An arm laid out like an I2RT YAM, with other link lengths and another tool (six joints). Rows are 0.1 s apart.
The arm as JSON. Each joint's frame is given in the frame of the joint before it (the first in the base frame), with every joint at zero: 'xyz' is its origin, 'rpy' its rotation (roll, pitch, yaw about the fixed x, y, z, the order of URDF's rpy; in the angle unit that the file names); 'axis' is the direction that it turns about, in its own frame. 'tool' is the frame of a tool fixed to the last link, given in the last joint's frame.
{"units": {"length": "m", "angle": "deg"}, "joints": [
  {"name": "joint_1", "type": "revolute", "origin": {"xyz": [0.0, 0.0, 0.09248], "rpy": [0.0, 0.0, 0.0]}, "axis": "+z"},
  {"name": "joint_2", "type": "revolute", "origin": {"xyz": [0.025, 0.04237, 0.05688], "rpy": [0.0, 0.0, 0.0]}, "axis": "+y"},
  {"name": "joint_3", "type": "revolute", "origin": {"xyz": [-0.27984, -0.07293, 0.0], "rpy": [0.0, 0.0, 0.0]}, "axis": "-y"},
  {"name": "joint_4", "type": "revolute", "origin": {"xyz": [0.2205, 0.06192, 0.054], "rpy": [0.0, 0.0, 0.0]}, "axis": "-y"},
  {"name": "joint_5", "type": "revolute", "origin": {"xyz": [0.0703, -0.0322, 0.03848], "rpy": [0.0, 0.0, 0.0]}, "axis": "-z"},
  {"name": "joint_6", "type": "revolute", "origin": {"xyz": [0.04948, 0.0, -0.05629], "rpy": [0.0, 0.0, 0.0]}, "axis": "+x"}
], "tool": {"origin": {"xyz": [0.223, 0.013, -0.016], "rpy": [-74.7, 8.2, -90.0]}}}
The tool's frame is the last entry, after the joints.
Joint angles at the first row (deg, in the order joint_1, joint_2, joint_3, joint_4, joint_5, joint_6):
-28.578, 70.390, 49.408, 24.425, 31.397, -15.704
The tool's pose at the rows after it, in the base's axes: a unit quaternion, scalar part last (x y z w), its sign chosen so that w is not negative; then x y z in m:
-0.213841 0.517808 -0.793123 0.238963 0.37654 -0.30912 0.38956
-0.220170 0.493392 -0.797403 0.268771 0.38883 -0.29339 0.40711
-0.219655 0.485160 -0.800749 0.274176 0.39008 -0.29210 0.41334
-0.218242 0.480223 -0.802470 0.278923 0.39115 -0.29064 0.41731
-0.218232 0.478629 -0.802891 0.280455 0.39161 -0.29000 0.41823
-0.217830 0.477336 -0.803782 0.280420 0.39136 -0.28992 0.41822
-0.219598 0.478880 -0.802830 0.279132 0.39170 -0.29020 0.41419
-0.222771 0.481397 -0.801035 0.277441 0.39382 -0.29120 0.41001
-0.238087 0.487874 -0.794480 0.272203 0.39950 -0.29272 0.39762
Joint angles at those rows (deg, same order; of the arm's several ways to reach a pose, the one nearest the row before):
-25.759, 69.712, 49.211, 27.900, 26.348, -16.797
-24.842, 69.275, 49.211, 30.282, 23.593, -17.321
-25.104, 69.276, 49.188, 31.377, 22.697, -17.605
-25.147, 69.276, 49.145, 32.120, 22.217, -17.606
-25.146, 69.276, 49.080, 32.382, 22.043, -17.628
-25.146, 69.274, 48.796, 32.861, 22.043, -17.737
-25.146, 69.406, 48.291, 33.191, 22.065, -17.781
-25.168, 69.910, 48.272, 33.189, 22.021, -17.824
-25.431, 70.959, 48.359, 32.315, 21.255, -18.305

